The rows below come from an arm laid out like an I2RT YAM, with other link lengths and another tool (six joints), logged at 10 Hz.
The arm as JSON. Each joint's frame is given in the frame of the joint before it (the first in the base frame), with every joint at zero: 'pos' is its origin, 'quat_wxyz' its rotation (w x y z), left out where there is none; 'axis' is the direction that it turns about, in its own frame. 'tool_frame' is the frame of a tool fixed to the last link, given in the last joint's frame.
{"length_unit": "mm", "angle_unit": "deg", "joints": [
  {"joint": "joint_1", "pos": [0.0, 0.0, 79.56], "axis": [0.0, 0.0, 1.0]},
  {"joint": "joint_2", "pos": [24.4, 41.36, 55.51], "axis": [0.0, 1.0, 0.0]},
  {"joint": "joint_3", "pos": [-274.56, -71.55, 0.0], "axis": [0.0, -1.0, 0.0]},
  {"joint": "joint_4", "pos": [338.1, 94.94, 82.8], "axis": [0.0, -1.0, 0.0]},
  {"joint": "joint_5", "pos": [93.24, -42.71, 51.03], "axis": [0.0, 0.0, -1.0]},
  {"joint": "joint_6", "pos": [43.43, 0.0, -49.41], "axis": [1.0, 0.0, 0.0]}
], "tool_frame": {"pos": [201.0, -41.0, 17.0], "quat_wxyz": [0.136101, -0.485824, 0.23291, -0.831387]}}
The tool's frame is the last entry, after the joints.
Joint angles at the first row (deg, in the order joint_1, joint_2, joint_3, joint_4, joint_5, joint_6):
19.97, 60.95, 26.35, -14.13, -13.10, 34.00
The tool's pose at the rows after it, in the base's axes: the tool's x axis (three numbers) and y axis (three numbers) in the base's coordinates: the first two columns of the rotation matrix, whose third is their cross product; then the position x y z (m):
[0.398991 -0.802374 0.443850 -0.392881 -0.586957 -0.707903 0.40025 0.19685 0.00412]
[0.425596 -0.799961 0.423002 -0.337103 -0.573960 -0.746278 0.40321 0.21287 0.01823]
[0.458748 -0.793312 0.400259 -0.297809 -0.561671 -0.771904 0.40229 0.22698 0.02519]
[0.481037 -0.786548 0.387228 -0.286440 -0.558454 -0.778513 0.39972 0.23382 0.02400]
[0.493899 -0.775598 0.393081 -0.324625 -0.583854 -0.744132 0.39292 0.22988 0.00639]
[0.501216 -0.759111 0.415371 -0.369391 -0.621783 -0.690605 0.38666 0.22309 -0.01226]
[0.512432 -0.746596 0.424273 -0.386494 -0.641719 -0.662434 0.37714 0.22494 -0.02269]
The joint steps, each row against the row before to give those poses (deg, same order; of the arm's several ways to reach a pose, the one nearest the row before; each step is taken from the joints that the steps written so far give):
0.00, -1.20, 0.00, 1.03, -3.11, -1.07
0.00, -0.68, 0.00, 1.77, -3.30, -0.99
0.00, 0.15, 0.00, 1.40, -3.21, -0.76
0.06, 0.66, 0.02, 0.52, -1.62, -0.39
0.57, 1.99, 0.55, -1.75, 1.38, -0.09
1.14, 2.69, 1.33, -2.49, 3.04, 0.04
1.70, 0.78, 0.02, -1.00, 1.81, 0.72

